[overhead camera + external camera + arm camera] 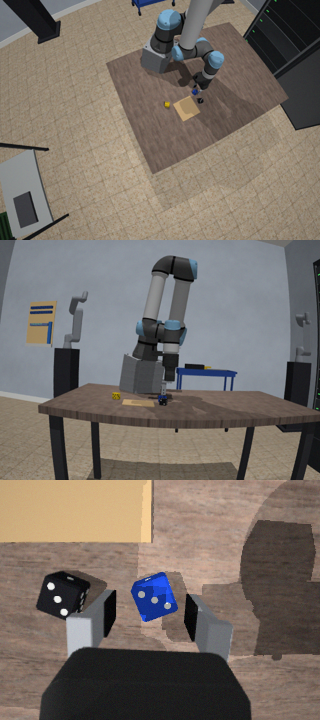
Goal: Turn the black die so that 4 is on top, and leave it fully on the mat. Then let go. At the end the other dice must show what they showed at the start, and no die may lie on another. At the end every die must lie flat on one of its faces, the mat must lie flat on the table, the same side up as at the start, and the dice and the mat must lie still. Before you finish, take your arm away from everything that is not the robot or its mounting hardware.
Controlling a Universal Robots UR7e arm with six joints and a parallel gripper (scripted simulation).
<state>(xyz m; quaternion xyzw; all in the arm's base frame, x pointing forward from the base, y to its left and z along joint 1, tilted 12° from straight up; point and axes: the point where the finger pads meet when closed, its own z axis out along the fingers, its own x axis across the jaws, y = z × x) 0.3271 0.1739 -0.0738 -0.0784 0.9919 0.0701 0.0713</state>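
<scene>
Right now my hand is 40 mm above the blue die. Also, from my hand: black die 70 mm ahead, 40 mm below, 10 mm to the left; tan mat 100 mm to the right, 90 mm ahead, 60 mm below; yellow die 220 mm to the right, 40 mm below, 40 mm ahead.
</scene>
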